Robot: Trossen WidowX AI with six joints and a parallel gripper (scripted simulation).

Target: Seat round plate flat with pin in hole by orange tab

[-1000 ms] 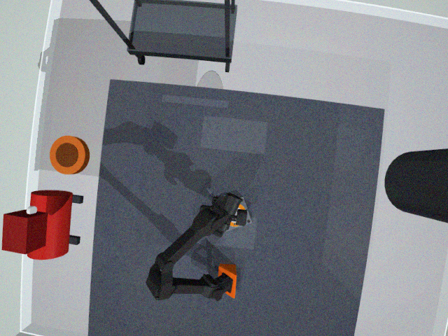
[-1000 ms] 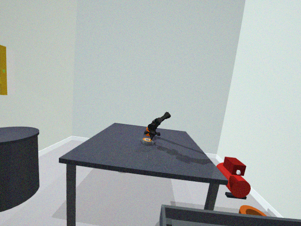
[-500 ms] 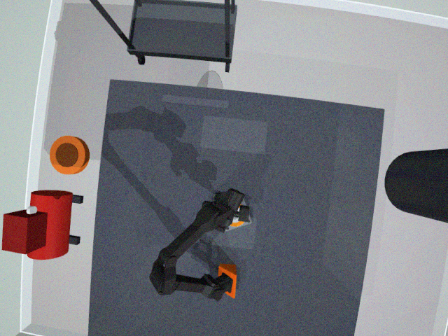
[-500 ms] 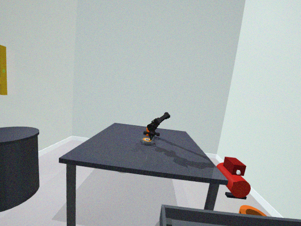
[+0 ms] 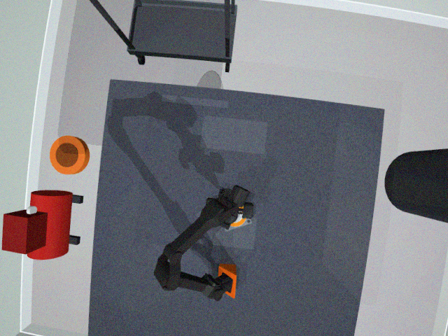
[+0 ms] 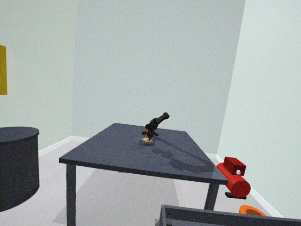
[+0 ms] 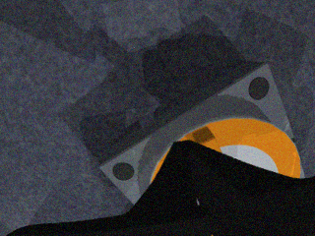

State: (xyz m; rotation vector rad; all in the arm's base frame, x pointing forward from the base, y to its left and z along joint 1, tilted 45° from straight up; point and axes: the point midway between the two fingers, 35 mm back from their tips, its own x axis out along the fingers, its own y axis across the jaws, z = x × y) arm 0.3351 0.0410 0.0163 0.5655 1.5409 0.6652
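Now: gripper tip 2 cm to the left of the round plate and 2 cm past it. Also, from my gripper tip: square grey base (4 cm behind, 3 cm to the right, 2 cm below).
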